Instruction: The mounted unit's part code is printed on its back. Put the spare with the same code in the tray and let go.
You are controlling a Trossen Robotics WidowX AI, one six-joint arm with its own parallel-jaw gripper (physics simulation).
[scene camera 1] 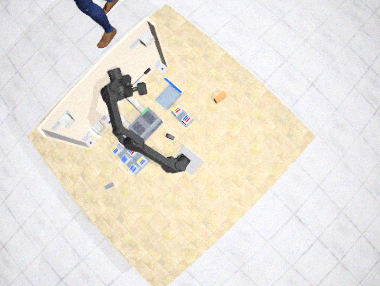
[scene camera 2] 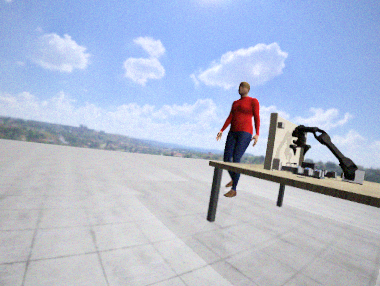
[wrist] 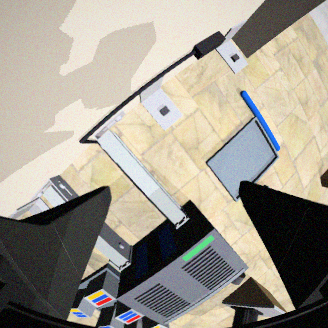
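Seen in the pictures: gripper, fingertip midpoint: (scene camera 1: pixel 134 93) (scene camera 2: pixel 299 155) (wrist: pixel 175 190); arm's base, origin of the base link: (scene camera 1: pixel 183 160) (scene camera 2: pixel 349 176) (wrist: pixel 246 309).
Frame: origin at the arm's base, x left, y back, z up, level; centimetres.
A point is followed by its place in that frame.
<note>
My gripper (wrist: pixel 175 190) @[x -9.9, y -41.7, z 11.1 cm] (scene camera 2: pixel 301 149) @[x -9.9, y -41.7, z 11.1 cm] is open and empty, high above the table near the upright panel. A grey vented box (scene camera 1: pixel 146 124) @[x -1.6, y -27.0, z 6.0 cm] (wrist: pixel 182 282) @[x -1.7, y -29.7, z 6.1 cm] with a green strip stands below; no printed code is readable on it, and I cannot tell whether it is the mounted unit. Small blocks with coloured stripes stand in two groups: several in the left group (scene camera 1: pixel 125 159) (wrist: pixel 100 298), partly hidden by my arm, and two in the right group (scene camera 1: pixel 186 119) @[x -17.9, y -13.2, z 1.3 cm], hidden in the wrist view. A shallow blue-grey tray (scene camera 1: pixel 168 98) @[x -21.5, y -30.4, z -3.7 cm] (wrist: pixel 242 160) @[x -21.4, y -31.1, z -3.6 cm] lies beside a blue bar.
The cream upright panel (scene camera 1: pixel 75 95) (scene camera 2: pixel 273 142) @[x 32.4, y -49.4, z 17.7 cm] stands behind. A pale rail (wrist: pixel 142 175) @[x -7.4, y -42.4, z 0.2 cm] runs to the vented box. A black rod with a thick end (wrist: pixel 209 45) @[x -24.8, y -48.8, z 3.9 cm] lies along the panel's foot. An orange block (scene camera 1: pixel 220 97) @[x -39.7, y -6.8, z 1.0 cm] is at the right. A person (scene camera 2: pixel 242 117) stands behind the panel.
</note>
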